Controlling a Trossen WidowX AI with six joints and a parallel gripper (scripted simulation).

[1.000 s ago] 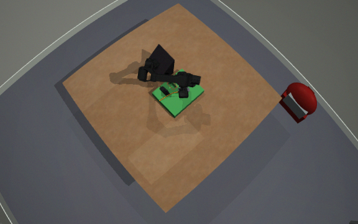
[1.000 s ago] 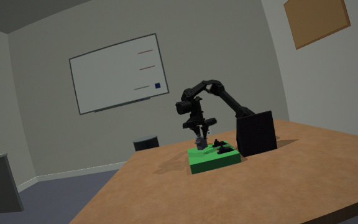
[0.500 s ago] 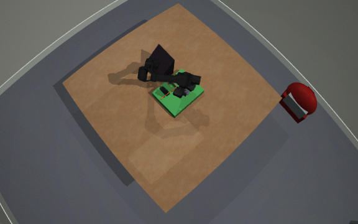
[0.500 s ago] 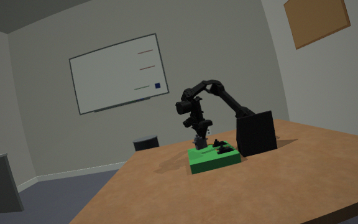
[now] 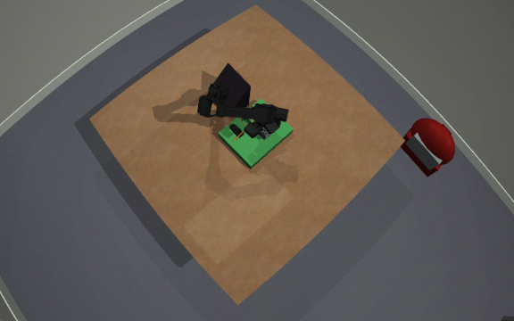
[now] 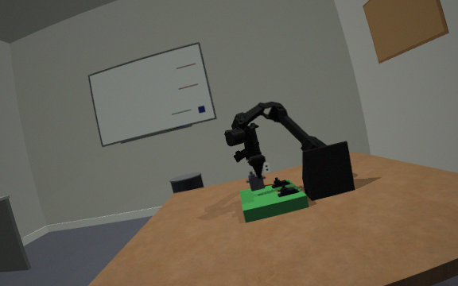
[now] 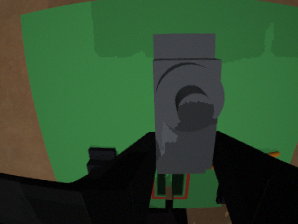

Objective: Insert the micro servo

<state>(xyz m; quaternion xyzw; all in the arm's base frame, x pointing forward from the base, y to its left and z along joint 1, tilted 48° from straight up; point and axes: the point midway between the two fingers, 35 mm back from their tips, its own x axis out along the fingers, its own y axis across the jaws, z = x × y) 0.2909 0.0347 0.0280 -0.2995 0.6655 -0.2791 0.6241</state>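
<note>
Right now the green deck is 100 mm below my gripper tip and 10 mm ahead of it.
</note>
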